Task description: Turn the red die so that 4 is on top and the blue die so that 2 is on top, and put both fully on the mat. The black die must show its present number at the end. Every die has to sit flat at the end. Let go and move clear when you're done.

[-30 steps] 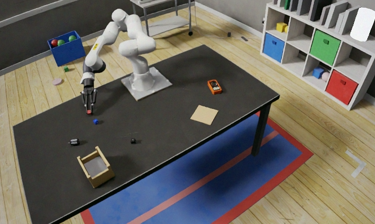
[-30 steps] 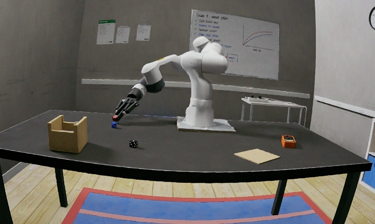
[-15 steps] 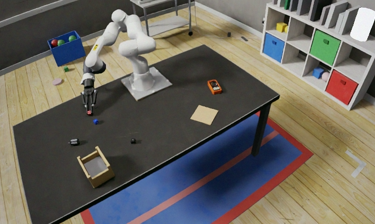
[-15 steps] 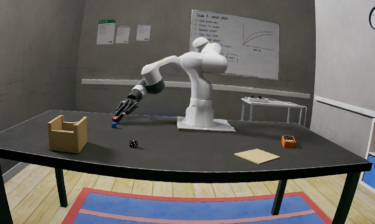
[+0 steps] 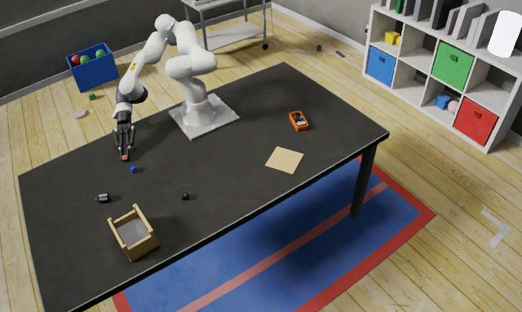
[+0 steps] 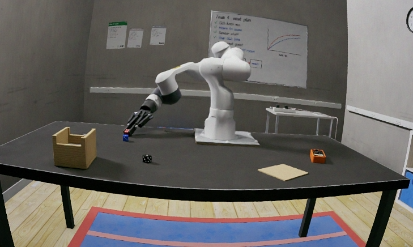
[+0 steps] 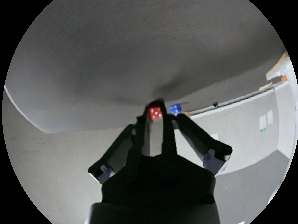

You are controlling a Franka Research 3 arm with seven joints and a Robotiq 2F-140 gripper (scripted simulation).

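Right now my hand is 20 mm short of the red die, 10 mm to the left of it and 10 mm above it. The rest, counted from my hand: dark object (220 mm ahead, 190 mm to the right, 10 mm below); then black die (420 mm ahead, 160 mm to the left, 20 mm below); then blue die (120 mm ahead, 20 mm below).
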